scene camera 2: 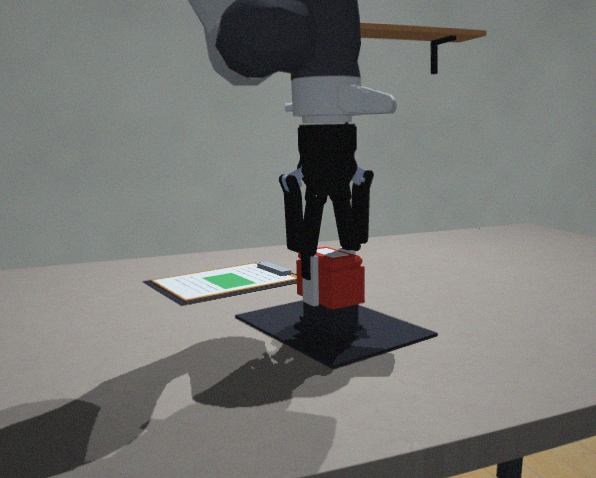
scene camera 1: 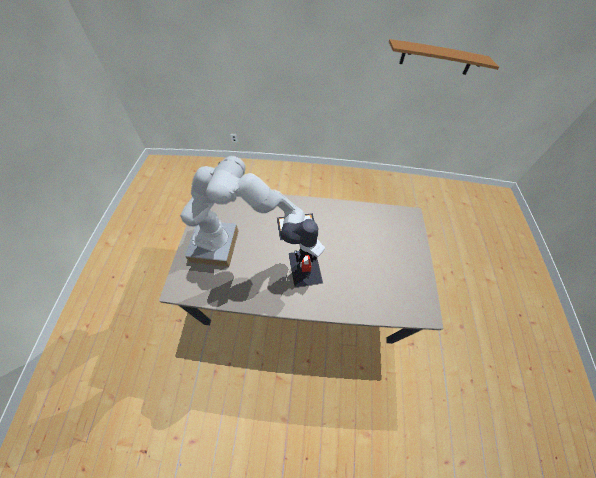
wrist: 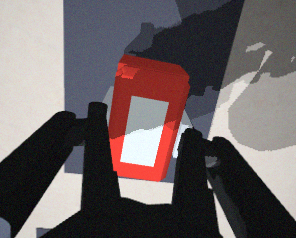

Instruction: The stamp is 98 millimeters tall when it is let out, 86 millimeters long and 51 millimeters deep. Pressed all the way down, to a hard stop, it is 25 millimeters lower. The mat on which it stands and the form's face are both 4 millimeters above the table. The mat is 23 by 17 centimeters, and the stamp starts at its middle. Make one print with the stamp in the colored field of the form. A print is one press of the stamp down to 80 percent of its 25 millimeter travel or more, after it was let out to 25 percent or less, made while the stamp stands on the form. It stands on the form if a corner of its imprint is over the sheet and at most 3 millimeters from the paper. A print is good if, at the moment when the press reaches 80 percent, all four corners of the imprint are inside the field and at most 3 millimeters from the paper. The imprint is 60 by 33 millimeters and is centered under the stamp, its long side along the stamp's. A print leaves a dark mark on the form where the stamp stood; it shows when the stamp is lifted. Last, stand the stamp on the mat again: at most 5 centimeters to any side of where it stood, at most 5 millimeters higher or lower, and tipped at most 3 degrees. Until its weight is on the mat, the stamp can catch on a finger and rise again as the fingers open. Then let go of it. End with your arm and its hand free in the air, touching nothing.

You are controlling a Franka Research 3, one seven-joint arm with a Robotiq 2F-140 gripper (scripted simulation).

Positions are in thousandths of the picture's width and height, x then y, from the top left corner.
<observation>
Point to a stamp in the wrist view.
505, 410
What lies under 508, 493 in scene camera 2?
My gripper.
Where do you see a stamp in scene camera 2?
573, 585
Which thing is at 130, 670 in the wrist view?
My gripper.
</observation>
